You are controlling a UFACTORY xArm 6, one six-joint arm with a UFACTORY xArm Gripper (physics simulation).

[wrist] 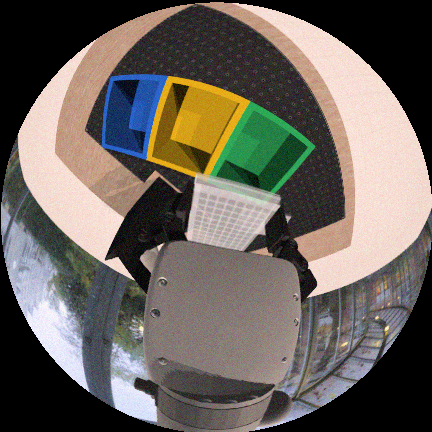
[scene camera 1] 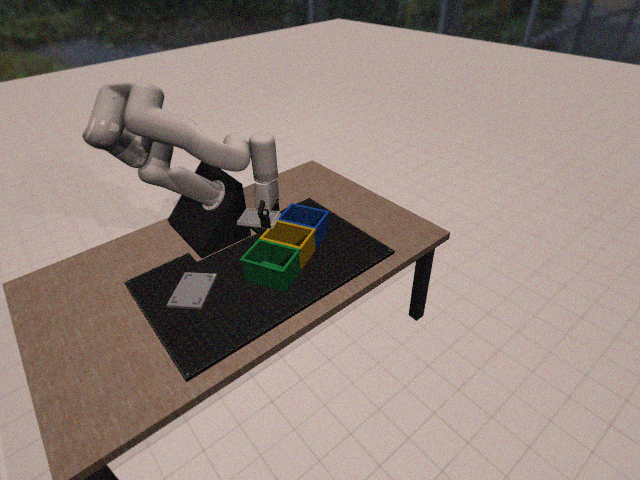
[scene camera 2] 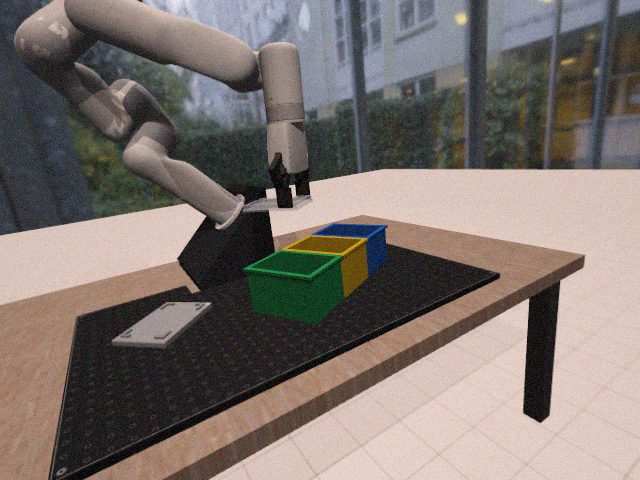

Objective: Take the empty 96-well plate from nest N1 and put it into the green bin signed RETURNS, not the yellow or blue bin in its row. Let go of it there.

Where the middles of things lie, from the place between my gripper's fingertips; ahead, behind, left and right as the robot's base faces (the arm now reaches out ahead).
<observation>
Right now my hand is 3 cm to the left of the 96-well plate (wrist: 226, 213) and 3 cm past it. The rest, counted from my hand: light grey nest (scene camera 2: 178, 318) (29 cm to the right, 21 cm below, 7 cm behind).
</observation>
